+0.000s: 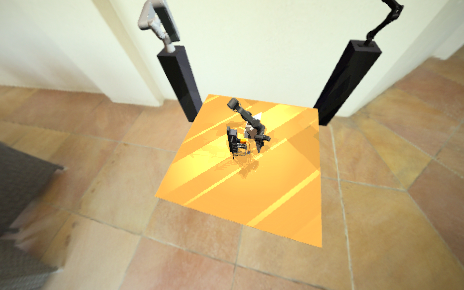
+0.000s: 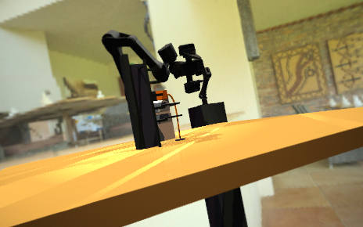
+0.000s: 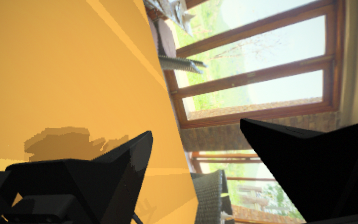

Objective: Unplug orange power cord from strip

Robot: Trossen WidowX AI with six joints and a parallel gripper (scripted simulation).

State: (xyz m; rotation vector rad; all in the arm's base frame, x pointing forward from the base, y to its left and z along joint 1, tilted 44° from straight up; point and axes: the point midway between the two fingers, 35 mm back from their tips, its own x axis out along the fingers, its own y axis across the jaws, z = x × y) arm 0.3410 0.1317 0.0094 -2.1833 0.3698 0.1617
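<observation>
The orange plug is 150 mm to the right of my gripper tip, 110 mm behind it and 50 mm below it.
</observation>
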